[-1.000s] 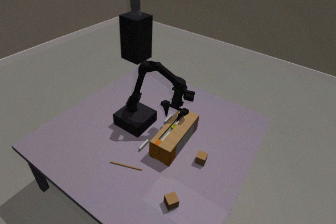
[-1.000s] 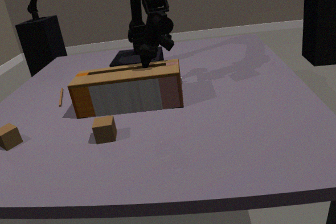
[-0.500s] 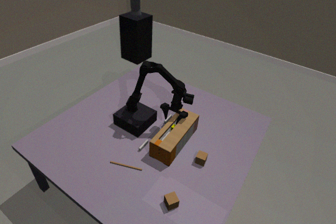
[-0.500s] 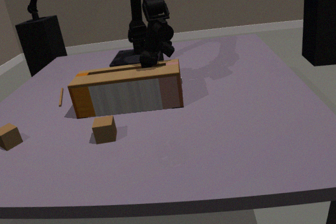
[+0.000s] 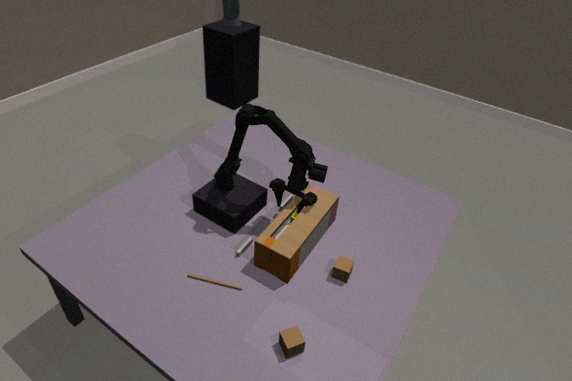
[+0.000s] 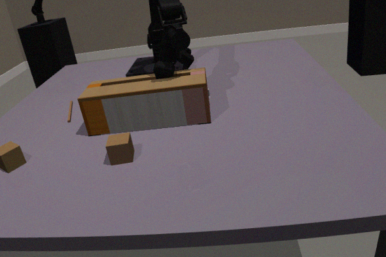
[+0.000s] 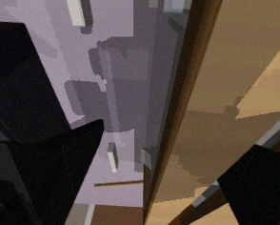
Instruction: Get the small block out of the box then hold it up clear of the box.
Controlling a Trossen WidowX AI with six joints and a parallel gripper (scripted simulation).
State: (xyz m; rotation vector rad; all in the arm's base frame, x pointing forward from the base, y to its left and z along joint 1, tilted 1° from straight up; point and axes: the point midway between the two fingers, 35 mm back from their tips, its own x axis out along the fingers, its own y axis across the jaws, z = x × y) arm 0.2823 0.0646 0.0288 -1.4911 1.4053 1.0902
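The small yellow block is 5 cm ahead of my gripper tip and 2 cm to the right of it. Also, from my gripper tip: thin wooden stick 38 cm to the right, 8 cm below, 4 cm behind; long tan box 4 cm to the right, 4 cm ahead, 2 cm below.
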